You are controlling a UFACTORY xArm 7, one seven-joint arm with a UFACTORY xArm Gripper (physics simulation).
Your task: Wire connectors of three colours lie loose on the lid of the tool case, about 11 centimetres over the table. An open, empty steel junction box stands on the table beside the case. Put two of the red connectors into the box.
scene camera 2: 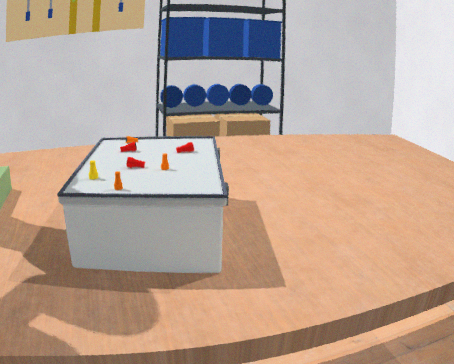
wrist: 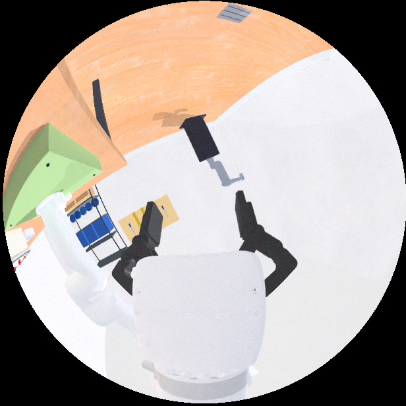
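The tool case (scene camera 2: 147,235) stands on the table with its pale lid (scene camera 2: 150,185) up. Three red connectors (scene camera 2: 128,148) (scene camera 2: 185,148) (scene camera 2: 135,163) lie on their sides on the lid, two towards the back and one near the middle. Orange connectors (scene camera 2: 165,162) (scene camera 2: 118,181) (scene camera 2: 131,140) and a yellow one (scene camera 2: 93,170) are there too. Tiny red and orange specks show at the lower left edge of the wrist view. I cannot make out the steel junction box in either view. My gripper (wrist: 195,203) is open and empty, away from the lid; scene camera 2 does not show it.
A green block (scene camera 2: 4,184) (wrist: 47,167) stands left of the case, with the white arm (wrist: 65,245) rising from it in the wrist view. A shelf rack (scene camera 2: 283,75) and a tool board (scene camera 2: 50,25) (wrist: 172,207) are in the background. Shadows fall on the table (scene camera 2: 350,215).
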